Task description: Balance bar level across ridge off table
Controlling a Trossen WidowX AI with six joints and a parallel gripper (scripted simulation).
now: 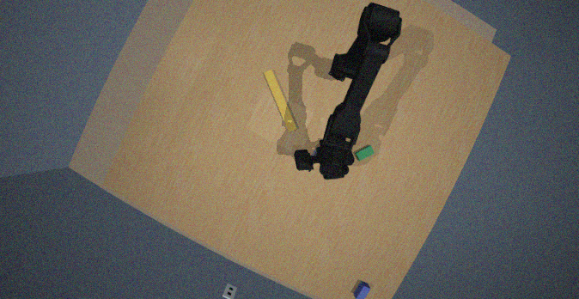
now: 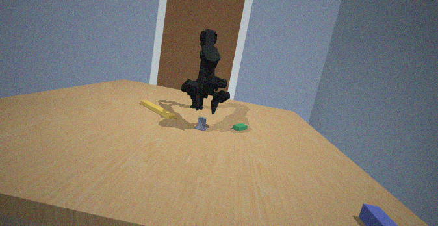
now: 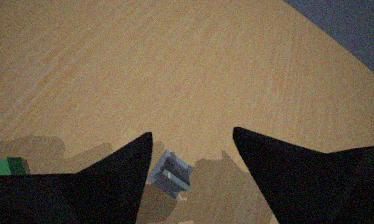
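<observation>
The grey ridge block is 40 mm behind my gripper tip, 10 mm to the right of it and 30 mm below it. Round my gripper tip: yellow bar 160 mm behind, 230 mm to the right, 70 mm below; then blue block 370 mm ahead, 410 mm to the left, 60 mm below; then green block 130 mm behind, 150 mm to the left, 70 mm below.
</observation>
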